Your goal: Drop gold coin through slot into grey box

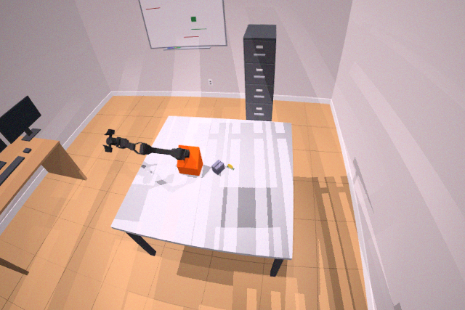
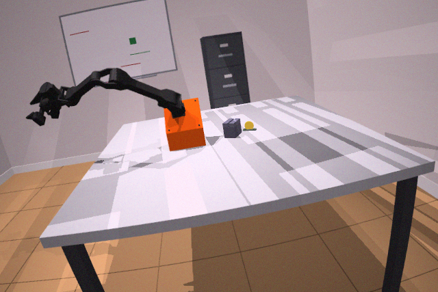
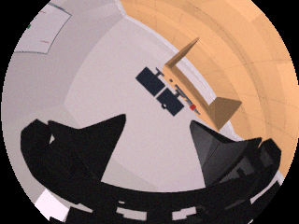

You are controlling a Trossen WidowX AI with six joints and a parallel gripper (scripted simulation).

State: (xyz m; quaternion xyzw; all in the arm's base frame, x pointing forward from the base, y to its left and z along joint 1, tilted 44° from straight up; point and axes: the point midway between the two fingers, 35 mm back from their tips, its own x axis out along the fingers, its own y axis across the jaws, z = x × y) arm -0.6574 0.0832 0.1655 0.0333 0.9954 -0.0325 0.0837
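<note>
Right now the gold coin is 1040 mm ahead of my gripper tip, 70 mm to the left of it and 290 mm below it.
</note>
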